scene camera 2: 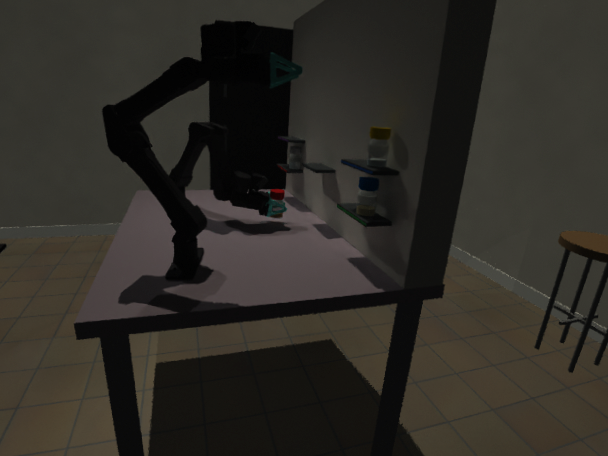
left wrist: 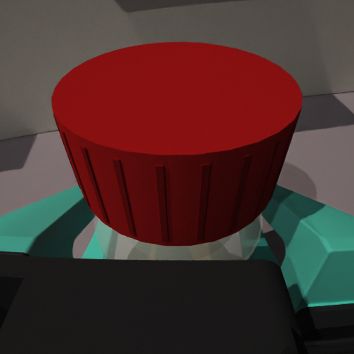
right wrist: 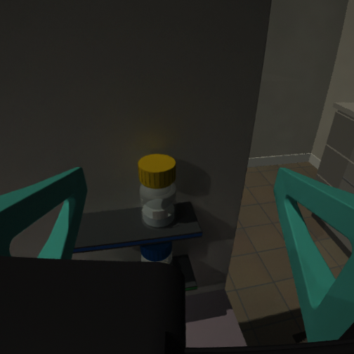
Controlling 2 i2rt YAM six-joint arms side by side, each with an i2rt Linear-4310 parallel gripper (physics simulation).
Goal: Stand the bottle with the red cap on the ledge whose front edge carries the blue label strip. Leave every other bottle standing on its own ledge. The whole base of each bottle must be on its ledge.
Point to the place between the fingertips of my left gripper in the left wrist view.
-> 178,176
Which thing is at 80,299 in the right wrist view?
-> My right gripper.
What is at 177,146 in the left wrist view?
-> A red-capped bottle.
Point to a yellow-capped bottle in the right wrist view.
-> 156,172
